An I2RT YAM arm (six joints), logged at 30 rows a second.
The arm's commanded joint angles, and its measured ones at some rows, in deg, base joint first. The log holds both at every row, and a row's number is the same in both.
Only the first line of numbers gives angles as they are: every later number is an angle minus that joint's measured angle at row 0.
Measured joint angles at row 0:
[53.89, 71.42, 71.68, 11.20, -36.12, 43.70]
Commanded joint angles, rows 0 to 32:
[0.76, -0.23, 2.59, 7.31, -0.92, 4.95]
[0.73, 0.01, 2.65, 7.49, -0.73, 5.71]
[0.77, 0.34, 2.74, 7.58, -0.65, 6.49]
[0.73, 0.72, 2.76, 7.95, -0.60, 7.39]
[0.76, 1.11, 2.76, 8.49, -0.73, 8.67]
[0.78, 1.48, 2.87, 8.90, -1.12, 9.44]
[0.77, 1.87, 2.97, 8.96, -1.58, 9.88]
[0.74, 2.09, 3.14, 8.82, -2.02, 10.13]
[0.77, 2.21, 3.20, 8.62, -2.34, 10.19]
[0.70, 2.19, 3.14, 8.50, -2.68, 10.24]
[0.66, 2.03, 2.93, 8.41, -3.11, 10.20]
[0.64, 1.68, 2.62, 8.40, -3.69, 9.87]
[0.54, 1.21, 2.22, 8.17, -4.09, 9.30]
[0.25, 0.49, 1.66, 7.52, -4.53, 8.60]
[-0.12, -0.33, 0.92, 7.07, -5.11, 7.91]
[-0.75, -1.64, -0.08, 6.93, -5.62, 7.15]
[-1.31, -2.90, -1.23, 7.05, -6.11, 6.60]
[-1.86, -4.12, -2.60, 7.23, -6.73, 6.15]
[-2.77, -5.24, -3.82, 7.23, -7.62, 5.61]
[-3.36, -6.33, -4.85, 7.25, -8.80, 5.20]
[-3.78, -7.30, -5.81, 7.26, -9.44, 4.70]
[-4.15, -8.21, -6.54, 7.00, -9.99, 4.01]
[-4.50, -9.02, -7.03, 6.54, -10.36, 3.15]
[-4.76, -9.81, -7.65, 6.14, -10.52, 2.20]
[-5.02, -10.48, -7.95, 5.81, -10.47, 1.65]
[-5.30, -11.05, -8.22, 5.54, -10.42, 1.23]
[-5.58, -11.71, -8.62, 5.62, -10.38, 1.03]
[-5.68, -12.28, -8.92, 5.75, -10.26, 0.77]
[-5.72, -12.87, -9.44, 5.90, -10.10, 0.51]
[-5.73, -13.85, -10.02, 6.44, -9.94, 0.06]
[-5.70, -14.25, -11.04, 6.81, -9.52, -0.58]
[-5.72, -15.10, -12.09, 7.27, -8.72, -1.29]
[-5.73, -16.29, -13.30, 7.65, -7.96, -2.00]
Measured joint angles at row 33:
[-5.66, -12.77, -10.58, 4.44, -8.39, 1.42]
